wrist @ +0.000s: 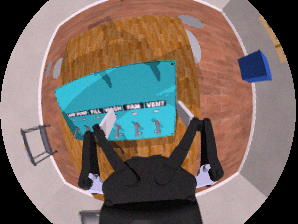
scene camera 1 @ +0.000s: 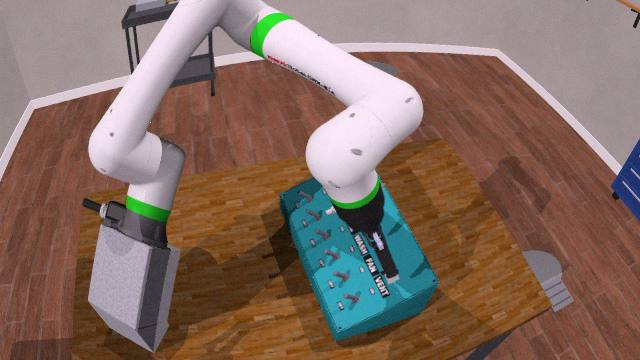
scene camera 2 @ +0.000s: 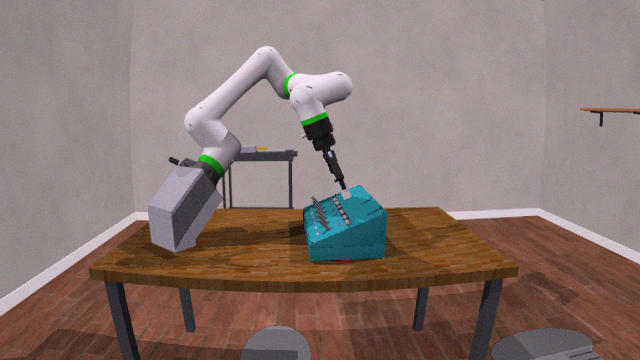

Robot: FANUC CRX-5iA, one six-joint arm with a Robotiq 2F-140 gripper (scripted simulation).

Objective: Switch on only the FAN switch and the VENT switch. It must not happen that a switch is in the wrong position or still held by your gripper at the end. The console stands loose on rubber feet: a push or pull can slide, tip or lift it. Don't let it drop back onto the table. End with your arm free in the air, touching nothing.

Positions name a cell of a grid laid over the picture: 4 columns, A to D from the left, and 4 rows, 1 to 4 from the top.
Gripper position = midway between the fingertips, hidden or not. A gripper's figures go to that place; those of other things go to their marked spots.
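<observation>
Distance of my gripper (wrist: B2) from the lens: it is 0.20 m from the lens, while a teal console (wrist: B2) is 0.28 m from the lens.
</observation>
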